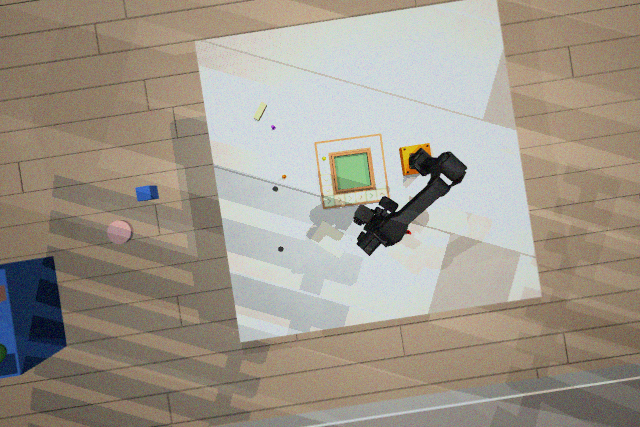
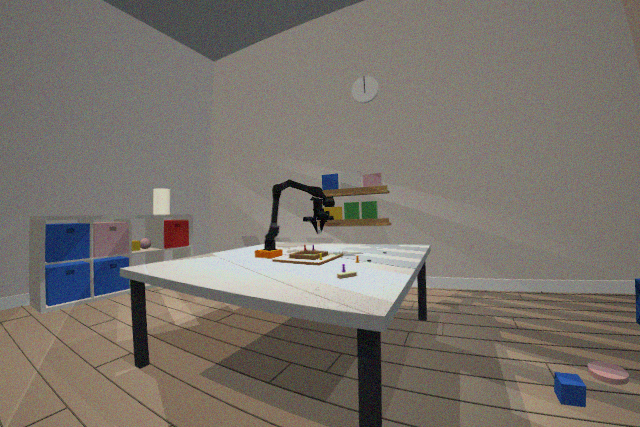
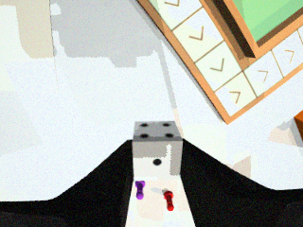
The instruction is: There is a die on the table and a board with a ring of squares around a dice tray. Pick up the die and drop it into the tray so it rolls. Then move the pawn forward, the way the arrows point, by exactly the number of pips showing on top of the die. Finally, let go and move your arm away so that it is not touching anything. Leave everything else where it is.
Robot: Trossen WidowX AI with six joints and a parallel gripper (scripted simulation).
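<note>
My gripper tip is 250 mm to the left of the yellow pawn, 190 mm short of it and 100 mm above it. Also, from my gripper tip: green dice tray (190 mm to the right, 120 mm below, 70 mm ahead); then white die (right at my gripper tip); then red pawn (170 mm behind, 110 mm below, 70 mm to the left).
</note>
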